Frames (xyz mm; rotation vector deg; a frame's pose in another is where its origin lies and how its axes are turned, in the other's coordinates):
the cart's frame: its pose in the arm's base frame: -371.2 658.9 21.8 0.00 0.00 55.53
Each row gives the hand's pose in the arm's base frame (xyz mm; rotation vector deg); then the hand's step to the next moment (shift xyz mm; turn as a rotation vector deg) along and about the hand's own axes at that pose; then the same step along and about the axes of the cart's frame.
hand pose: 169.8 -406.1 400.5 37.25 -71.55 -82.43
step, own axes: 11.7 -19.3 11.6 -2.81 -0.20 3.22
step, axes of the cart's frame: -19.3 11.7 -11.7 1.83 3.87 0.14
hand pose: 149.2 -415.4 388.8 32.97 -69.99 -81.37
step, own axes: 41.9 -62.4 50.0 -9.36 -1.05 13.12
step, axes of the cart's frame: -71.0 48.9 -26.7 5.45 15.17 0.94
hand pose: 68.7 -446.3 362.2 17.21 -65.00 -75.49
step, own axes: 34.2 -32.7 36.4 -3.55 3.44 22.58
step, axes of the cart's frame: -50.6 30.3 9.4 2.42 19.90 11.51
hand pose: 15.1 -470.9 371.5 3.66 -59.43 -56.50
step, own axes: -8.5 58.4 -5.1 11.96 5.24 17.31
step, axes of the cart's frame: 54.8 -11.8 19.0 -3.35 7.13 20.20
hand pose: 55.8 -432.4 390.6 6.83 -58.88 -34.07
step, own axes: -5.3 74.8 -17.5 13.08 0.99 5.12
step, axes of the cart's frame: 75.7 -0.4 13.9 -3.55 -3.71 13.11
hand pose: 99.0 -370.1 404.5 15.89 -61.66 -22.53
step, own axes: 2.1 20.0 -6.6 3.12 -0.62 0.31
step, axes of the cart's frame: 20.0 1.3 6.8 -1.08 -1.85 2.37
